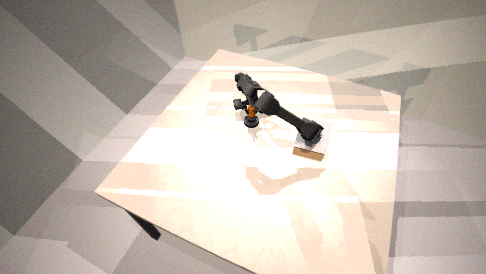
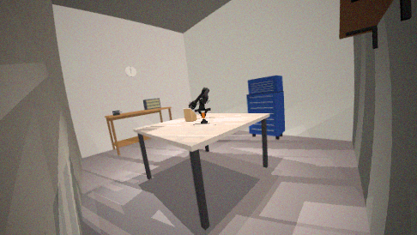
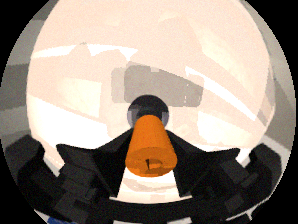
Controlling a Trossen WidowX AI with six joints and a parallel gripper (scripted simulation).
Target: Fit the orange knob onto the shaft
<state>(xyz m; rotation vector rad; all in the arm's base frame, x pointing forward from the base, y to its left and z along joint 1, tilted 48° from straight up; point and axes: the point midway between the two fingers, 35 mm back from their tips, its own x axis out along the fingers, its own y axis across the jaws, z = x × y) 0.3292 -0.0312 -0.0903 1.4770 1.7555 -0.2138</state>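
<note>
My gripper tip is now 20 mm below the orange knob. Round my gripper tip: dark round pedestal 40 mm below.
</note>
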